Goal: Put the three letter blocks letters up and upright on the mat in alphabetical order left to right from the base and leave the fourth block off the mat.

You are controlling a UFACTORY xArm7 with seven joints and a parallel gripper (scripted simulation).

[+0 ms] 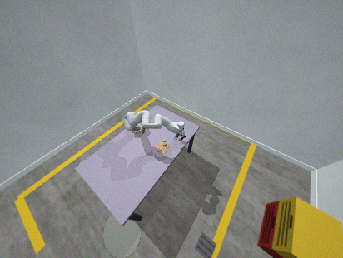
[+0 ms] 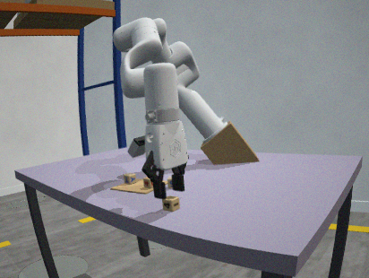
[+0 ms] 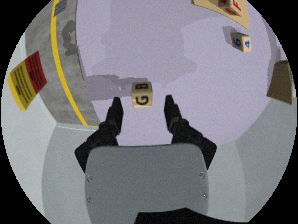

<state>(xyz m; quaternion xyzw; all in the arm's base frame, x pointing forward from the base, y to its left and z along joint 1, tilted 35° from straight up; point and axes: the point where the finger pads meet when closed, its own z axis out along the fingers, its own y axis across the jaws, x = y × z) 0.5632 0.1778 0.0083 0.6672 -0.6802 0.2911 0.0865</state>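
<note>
The tan mat is 21 cm to the right of my hand, 15 cm behind it and 5 cm below it.
</note>
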